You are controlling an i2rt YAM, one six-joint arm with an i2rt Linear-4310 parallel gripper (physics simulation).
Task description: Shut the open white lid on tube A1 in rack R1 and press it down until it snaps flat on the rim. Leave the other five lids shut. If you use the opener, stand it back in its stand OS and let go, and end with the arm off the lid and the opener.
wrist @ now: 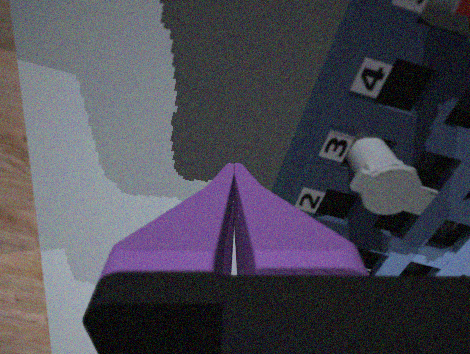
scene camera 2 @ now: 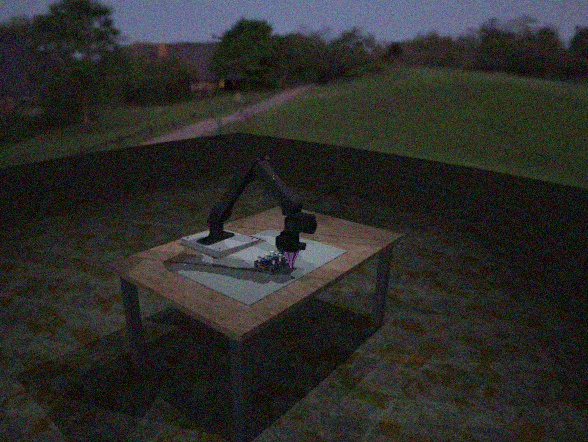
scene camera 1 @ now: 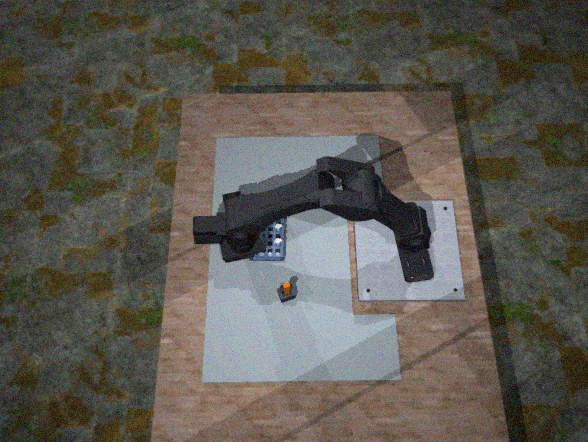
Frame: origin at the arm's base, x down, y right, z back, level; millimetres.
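Where they show: gripper, fingertip midpoint: (wrist: pixel 234 176) (scene camera 2: pixel 291 267) (scene camera 1: pixel 243 254); arm's base, origin of the base link: (scene camera 2: pixel 216 238) (scene camera 1: pixel 410 241).
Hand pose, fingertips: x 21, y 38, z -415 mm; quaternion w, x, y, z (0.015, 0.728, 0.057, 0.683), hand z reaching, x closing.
Things, the pixels of their top centre, and the offset from my fingertips. "pt": a spot on its surface instead. Level surfaces: height alone.
- blue rack, middle of its top: (scene camera 1: pixel 264 226) (scene camera 2: pixel 273 253) dx -60, dy +41, dz +63 mm
- tube, surface spot: (wrist: pixel 372 151) pt dx -38, dy +37, dz +33 mm
- pale lid, middle of its top: (wrist: pixel 391 193) dx -49, dy +32, dz +36 mm
- orange opener, middle of its top: (scene camera 1: pixel 286 285) dx -86, dy -120, dz +93 mm
- red object, surface spot: (wrist: pixel 465 6) pt dx -49, dy +69, dz +34 mm
- grey mat, its level: dx -1 mm
- wooden table, its level: dx +2 mm
My gripper (wrist: pixel 234 176) (scene camera 2: pixel 291 266) has purple fingers, shut with nothing between them. In the wrist view the tips are left of the blue rack (wrist: pixel 350 112) (scene camera 1: pixel 284 245) (scene camera 2: pixel 265 266), beside its edge near labels 2 and 3. A tube (wrist: pixel 372 151) near label 3 has a pale lid (wrist: pixel 392 191) that looks shut. The open lid on A1 cannot be made out; the fingers and gripper body hide that part of the rack. In scene camera 1 the arm covers part of the rack, and two white lids (scene camera 1: pixel 278 226) (scene camera 1: pixel 277 241) show. The orange opener (scene camera 1: pixel 286 288) stands in its dark stand (scene camera 1: pixel 288 297).
Part of a red object (wrist: pixel 465 6) shows at the rack's far end in the wrist view. The arm (scene camera 1: pixel 280 200) (scene camera 2: pixel 280 185) reaches over the grey mat (scene camera 1: pixel 300 350) from its base plate (scene camera 1: pixel 380 270). The wooden table (scene camera 1: pixel 200 410) surrounds the mat.
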